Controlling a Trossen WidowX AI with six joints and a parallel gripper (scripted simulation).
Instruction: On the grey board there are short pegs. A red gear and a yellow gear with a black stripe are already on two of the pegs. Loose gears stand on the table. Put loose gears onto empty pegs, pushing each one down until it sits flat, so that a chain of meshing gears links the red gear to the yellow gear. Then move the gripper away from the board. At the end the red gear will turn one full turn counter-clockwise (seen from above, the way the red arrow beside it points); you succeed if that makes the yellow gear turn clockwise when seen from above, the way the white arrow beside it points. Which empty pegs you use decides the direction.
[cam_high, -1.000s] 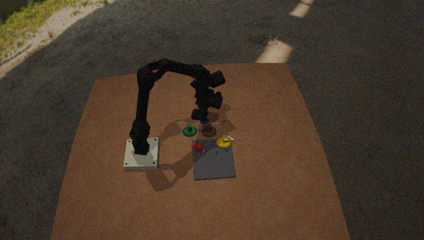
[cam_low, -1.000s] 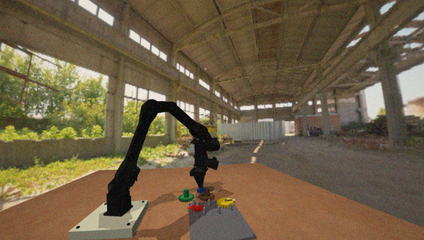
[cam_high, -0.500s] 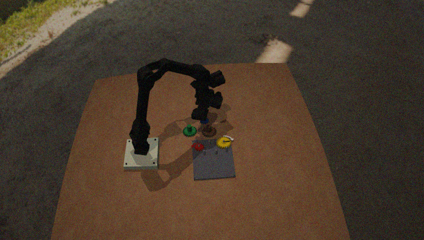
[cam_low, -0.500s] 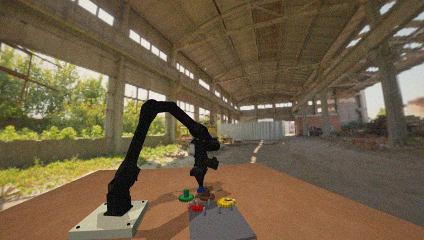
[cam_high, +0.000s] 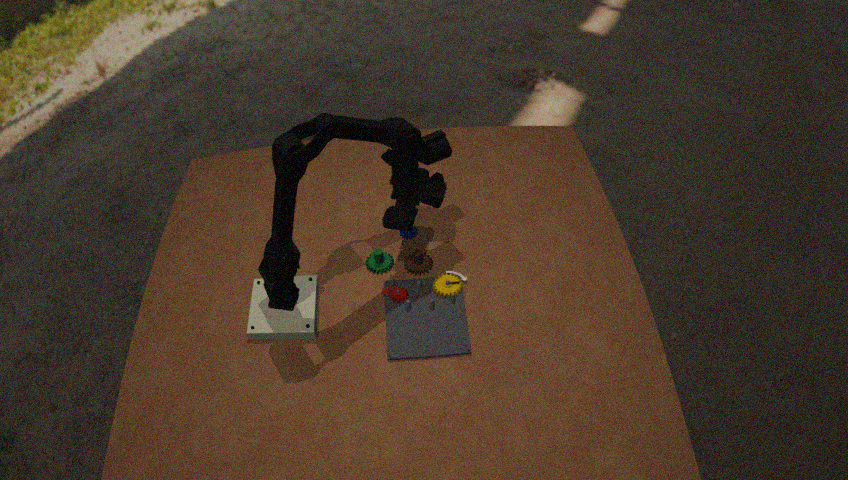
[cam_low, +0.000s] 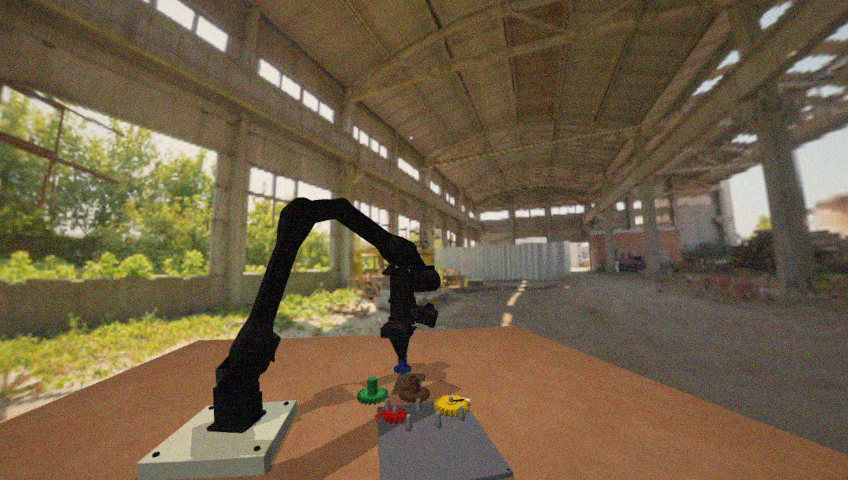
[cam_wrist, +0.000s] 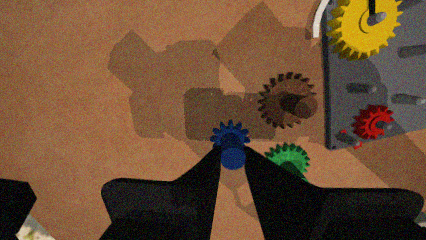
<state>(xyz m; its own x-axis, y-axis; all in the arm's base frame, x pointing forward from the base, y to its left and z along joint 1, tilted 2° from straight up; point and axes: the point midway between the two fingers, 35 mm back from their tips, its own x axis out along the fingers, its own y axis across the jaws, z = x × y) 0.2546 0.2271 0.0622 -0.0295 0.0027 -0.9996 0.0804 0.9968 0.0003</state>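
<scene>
The red gear is 17 cm to the right of my gripper tip and 4 cm below it. From my gripper tip the other things lie so: blue gear: 1 cm below; green gear: 8 cm to the right, 6 cm behind, 4 cm below; brown gear: 7 cm to the right, 4 cm below, 3 cm ahead.
</scene>
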